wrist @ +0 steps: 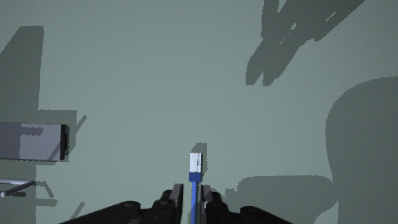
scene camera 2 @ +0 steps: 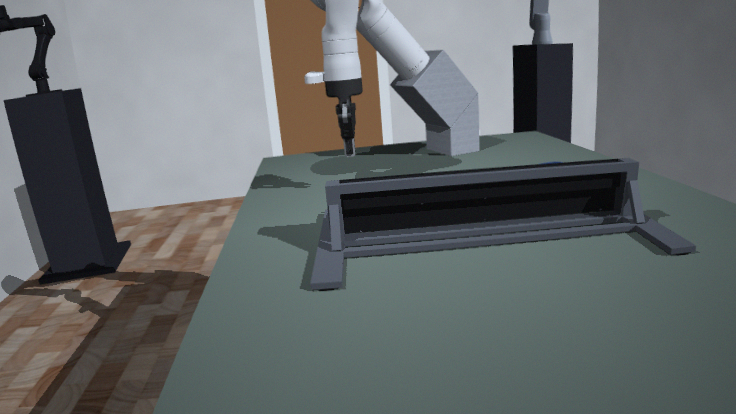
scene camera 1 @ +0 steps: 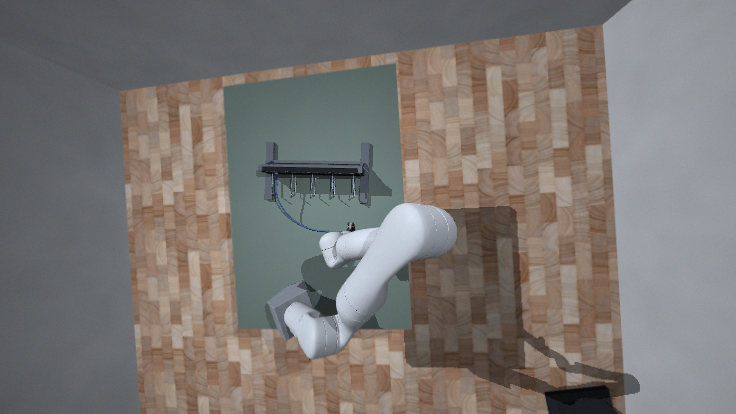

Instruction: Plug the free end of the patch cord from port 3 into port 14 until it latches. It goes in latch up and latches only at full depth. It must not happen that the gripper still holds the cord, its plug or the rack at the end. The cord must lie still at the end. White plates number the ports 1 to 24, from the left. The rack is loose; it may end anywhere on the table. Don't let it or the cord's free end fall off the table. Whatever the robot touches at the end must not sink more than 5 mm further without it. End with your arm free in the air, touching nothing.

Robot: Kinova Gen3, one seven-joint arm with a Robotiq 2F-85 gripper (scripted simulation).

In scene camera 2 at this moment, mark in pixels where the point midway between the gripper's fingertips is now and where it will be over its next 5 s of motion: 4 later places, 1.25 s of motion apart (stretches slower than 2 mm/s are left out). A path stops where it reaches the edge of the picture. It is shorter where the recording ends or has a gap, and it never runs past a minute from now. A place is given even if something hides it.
My gripper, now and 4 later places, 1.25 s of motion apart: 350, 155; 351, 169; 353, 184; 353, 188; 353, 182
